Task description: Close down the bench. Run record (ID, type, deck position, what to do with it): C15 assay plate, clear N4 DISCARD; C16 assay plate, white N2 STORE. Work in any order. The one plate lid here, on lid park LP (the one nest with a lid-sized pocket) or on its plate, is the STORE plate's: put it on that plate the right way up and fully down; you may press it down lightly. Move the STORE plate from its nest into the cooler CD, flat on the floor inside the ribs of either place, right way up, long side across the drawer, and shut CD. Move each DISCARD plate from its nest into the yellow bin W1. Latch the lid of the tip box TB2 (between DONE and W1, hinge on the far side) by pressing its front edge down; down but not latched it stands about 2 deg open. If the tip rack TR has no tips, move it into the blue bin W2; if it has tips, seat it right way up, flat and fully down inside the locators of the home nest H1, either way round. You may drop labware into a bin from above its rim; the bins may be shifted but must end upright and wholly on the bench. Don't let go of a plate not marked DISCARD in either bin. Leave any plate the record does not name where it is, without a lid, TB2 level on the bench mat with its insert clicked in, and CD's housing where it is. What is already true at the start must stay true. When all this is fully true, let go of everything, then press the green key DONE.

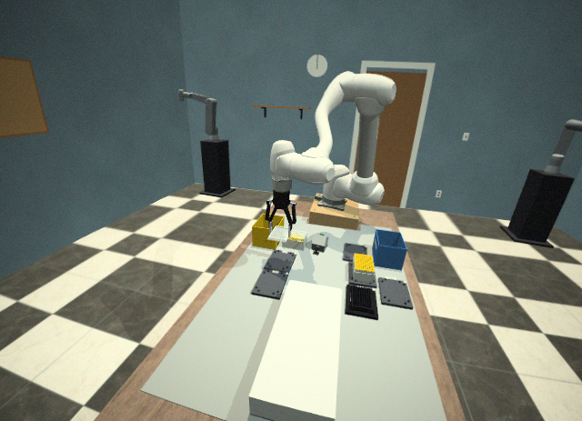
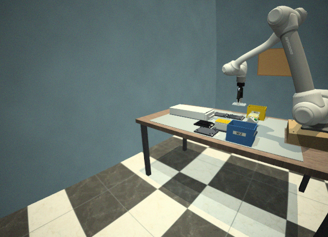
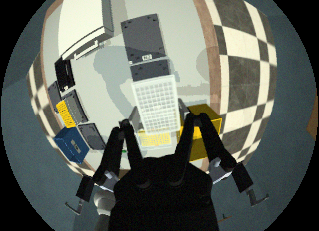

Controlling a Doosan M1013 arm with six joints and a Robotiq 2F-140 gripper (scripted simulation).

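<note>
Right now the yellow bin W1 is 15 cm behind my hand, 13 cm to the right of it and 13 cm below it. Also, from my hand: tip box TB2: 16 cm behind, 12 cm below, 3 cm to the left; clear plate: 2 cm below; grey nest: 19 cm ahead, 16 cm below, 3 cm to the left.
</note>
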